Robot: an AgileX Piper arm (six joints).
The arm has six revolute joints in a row. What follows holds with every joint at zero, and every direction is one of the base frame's.
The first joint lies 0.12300 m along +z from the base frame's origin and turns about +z.
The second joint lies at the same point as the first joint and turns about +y.
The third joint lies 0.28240 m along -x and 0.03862 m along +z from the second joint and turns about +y.
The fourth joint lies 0.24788 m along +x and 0.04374 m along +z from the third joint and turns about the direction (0.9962, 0, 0.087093).
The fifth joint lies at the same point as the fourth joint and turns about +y.
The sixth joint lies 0.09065 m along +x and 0.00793 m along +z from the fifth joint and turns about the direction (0.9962, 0, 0.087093).
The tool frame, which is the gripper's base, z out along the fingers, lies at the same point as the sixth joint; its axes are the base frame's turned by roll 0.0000, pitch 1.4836 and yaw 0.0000 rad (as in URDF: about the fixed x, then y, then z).
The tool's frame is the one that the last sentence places.
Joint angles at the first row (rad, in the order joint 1, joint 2, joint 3, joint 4, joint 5, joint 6):
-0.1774, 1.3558, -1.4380, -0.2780, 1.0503, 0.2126
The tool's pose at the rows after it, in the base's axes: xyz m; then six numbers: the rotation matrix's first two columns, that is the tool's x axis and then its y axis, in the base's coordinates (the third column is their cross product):
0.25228 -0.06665 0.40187 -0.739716 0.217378 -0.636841 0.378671 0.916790 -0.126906
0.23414 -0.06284 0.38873 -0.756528 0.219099 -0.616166 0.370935 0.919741 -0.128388
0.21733 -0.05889 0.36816 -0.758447 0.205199 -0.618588 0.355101 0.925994 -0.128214
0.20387 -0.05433 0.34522 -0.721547 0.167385 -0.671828 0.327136 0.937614 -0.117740
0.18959 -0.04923 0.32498 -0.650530 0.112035 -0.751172 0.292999 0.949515 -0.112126
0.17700 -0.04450 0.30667 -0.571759 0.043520 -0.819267 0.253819 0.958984 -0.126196
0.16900 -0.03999 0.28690 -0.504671 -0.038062 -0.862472 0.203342 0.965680 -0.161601
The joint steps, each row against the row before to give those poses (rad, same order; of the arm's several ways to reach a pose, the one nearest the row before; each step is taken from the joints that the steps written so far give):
0.0000, -0.0551, 0.0483, 0.0135, 0.0380, -0.0018
-0.0001, -0.0673, 0.1018, 0.0059, -0.0091, -0.0022
0.0001, -0.0757, 0.1390, 0.0014, -0.0686, 0.0001
0.0000, -0.0815, 0.1603, 0.0000, -0.1537, -0.0001
-0.0001, -0.0908, 0.1601, -0.0120, -0.1887, 0.0000
0.0000, -0.0791, 0.1428, -0.0310, -0.1828, 0.0000
0.0001, -0.0490, 0.1276, -0.0515, -0.1762, 0.0001

